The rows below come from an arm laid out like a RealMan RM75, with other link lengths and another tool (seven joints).
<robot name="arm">
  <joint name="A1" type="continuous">
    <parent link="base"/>
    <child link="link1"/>
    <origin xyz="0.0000 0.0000 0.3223" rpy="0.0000 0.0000 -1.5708"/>
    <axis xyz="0 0 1"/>
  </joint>
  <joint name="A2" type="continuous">
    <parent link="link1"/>
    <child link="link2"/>
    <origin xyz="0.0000 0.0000 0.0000" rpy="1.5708 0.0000 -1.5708"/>
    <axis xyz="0 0 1"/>
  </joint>
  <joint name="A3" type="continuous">
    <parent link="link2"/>
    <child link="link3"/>
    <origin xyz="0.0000 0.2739 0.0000" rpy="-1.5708 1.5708 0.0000"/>
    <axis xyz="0 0 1"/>
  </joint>
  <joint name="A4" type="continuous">
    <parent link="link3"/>
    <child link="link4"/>
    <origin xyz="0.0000 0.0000 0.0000" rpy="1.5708 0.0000 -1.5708"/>
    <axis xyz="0 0 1"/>
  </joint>
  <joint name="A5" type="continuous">
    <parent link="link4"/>
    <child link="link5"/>
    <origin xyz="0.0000 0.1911 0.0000" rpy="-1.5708 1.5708 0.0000"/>
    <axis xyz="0 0 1"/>
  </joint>
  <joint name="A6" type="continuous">
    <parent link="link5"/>
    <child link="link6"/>
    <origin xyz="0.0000 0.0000 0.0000" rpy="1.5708 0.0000 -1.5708"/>
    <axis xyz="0 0 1"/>
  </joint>
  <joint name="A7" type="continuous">
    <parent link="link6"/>
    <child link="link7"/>
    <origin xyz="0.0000 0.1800 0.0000" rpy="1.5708 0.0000 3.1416"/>
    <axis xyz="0 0 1"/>
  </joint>
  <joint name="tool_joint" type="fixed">
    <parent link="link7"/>
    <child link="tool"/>
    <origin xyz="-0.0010 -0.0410 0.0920" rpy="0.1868 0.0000 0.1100"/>
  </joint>
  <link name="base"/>
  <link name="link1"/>
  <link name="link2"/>
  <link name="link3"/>
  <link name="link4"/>
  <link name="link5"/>
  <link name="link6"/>
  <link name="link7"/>
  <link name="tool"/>
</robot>
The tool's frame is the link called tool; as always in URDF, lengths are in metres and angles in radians. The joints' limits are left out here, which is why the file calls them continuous.
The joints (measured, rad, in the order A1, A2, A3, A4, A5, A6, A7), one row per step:
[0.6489, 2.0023, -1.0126, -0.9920, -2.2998, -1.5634, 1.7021]
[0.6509, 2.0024, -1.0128, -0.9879, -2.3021, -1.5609, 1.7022]
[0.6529, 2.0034, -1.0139, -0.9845, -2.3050, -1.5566, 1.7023]
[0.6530, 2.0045, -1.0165, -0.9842, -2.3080, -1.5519, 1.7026]
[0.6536, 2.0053, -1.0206, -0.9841, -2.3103, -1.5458, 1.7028]
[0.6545, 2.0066, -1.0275, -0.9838, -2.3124, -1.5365, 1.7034]
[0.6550, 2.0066, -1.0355, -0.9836, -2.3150, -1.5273, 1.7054]
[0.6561, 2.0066, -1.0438, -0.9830, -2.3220, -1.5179, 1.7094]
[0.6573, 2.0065, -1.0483, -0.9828, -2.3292, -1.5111, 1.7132]
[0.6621, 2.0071, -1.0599, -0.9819, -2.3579, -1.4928, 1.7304]
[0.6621, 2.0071, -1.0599, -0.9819, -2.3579, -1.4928, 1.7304]
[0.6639, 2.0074, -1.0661, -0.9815, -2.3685, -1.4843, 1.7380]
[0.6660, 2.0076, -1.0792, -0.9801, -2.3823, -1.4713, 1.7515]
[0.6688, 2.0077, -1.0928, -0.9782, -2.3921, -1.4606, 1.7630]
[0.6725, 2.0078, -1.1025, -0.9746, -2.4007, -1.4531, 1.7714]
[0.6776, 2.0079, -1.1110, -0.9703, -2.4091, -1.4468, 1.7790]
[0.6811, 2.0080, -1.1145, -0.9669, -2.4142, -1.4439, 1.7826]
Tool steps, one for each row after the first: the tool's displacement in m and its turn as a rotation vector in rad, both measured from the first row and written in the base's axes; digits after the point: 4 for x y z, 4 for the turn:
[0.0005, 0.0003, -0.0005, -0.0005, -0.0017, -0.0014]
[0.0008, 0.0008, -0.0013, 0.0000, -0.0042, -0.0019]
[0.0015, 0.0013, -0.0018, 0.0016, -0.0082, -0.0015]
[0.0019, 0.0022, -0.0023, 0.0039, -0.0128, 0.0006]
[0.0021, 0.0035, -0.0032, 0.0070, -0.0186, 0.0039]
[0.0030, 0.0047, -0.0037, 0.0102, -0.0263, 0.0060]
[0.0049, 0.0059, -0.0041, 0.0129, -0.0380, 0.0060]
[0.0067, 0.0070, -0.0040, 0.0160, -0.0477, 0.0049]
[0.0133, 0.0101, -0.0034, 0.0243, -0.0806, -0.0045]
[0.0133, 0.0101, -0.0034, 0.0243, -0.0806, -0.0045]
[0.0158, 0.0114, -0.0033, 0.0281, -0.0936, -0.0079]
[0.0194, 0.0127, -0.0037, 0.0317, -0.1128, -0.0139]
[0.0217, 0.0137, -0.0046, 0.0328, -0.1285, -0.0169]
[0.0235, 0.0144, -0.0055, 0.0323, -0.1410, -0.0192]
[0.0246, 0.0152, -0.0065, 0.0311, -0.1526, -0.0204]
[0.0252, 0.0156, -0.0070, 0.0300, -0.1587, -0.0213]

